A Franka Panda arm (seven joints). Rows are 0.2 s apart.
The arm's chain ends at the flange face. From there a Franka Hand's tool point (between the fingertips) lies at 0.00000 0.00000 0.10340 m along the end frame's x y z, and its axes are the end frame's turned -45 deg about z.
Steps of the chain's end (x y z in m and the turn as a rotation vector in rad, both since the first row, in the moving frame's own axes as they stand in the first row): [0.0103, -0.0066, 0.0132, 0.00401, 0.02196, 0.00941]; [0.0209, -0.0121, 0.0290, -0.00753, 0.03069, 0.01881]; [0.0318, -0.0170, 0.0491, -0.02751, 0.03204, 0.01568]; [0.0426, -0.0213, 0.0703, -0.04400, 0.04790, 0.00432]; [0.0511, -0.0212, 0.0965, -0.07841, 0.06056, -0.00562]
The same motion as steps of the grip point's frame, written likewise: [0.0138, 0.0039, 0.0132, -0.01269, 0.01836, 0.00941]; [0.0250, 0.0090, 0.0289, -0.02703, 0.01638, 0.01881]; [0.0348, 0.0148, 0.0490, -0.04211, 0.00320, 0.01568]; [0.0455, 0.0218, 0.0701, -0.06498, 0.00276, 0.00432]; [0.0498, 0.0313, 0.0960, -0.09827, -0.01262, -0.00562]
